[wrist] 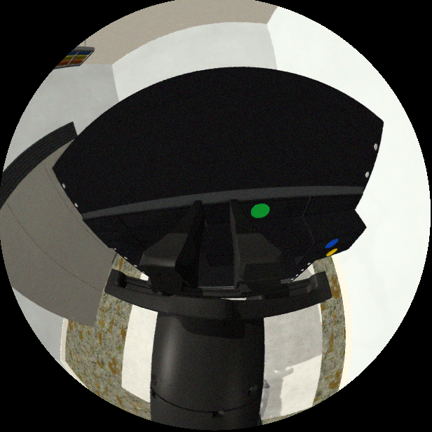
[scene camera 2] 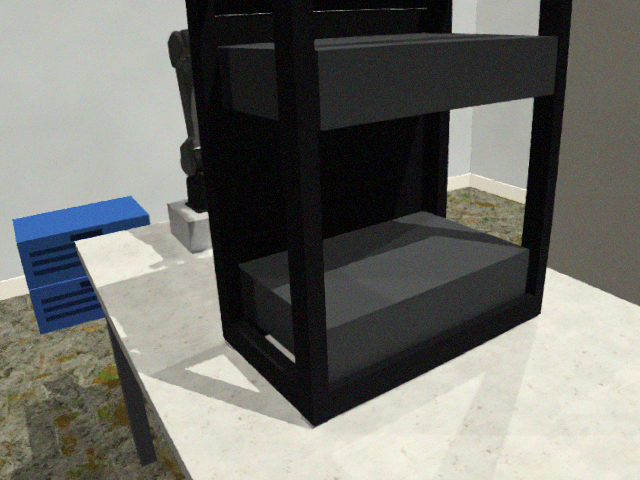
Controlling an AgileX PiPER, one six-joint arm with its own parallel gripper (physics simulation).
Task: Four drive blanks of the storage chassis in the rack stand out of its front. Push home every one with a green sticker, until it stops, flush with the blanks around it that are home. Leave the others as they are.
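Note:
In the wrist view the dark front of the chassis [wrist: 225, 125] fills the middle, with a grey edge across it. A green sticker [wrist: 260, 210] shows below that edge, just right of the right fingertip. A blue sticker [wrist: 331, 243] and a yellow sticker [wrist: 331, 252] sit farther right, on parts that stand out. My gripper [wrist: 216, 207] is partly open, its fingertips a narrow gap apart at the dark front, with no held thing visible between them. Contact cannot be told. In the scene view the rack [scene camera 2: 305, 206] hides the gripper and the stickers.
The rack stands on a pale table [scene camera 2: 516, 392] and bears an upper dark unit [scene camera 2: 434, 82] and a lower one [scene camera 2: 429, 315]. The arm [scene camera 2: 188, 103] rises behind it. Blue boxes [scene camera 2: 82, 222] stand beyond the table. A large grey cabinet [wrist: 55, 245] is at the left in the wrist view.

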